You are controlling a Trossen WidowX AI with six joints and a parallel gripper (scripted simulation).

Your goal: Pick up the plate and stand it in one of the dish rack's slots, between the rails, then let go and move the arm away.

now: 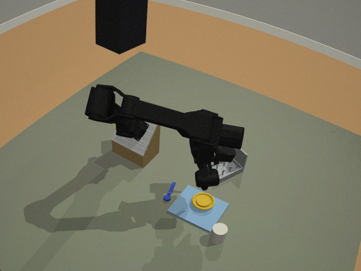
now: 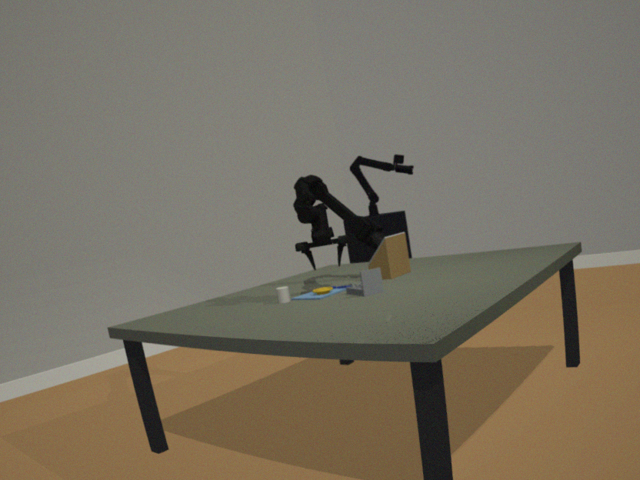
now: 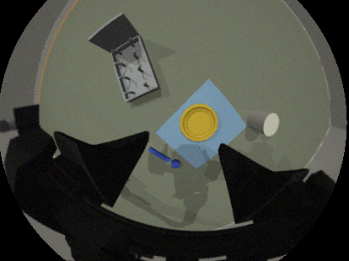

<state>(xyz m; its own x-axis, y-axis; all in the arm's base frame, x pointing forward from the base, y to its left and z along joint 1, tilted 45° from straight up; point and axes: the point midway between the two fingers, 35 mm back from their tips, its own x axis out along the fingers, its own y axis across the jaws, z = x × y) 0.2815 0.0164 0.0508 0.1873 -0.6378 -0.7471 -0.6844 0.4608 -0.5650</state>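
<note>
My gripper tip is now 20 mm short of the yellow plate, 10 mm to the left of it and 70 mm above it. The rest, counted from my gripper tip: grey dish rack (10 mm behind, 150 mm to the left, 70 mm below); then blue spoon (80 mm behind, 50 mm to the right, 90 mm below); then light blue mat (20 mm ahead, 40 mm to the right, 90 mm below).
</note>
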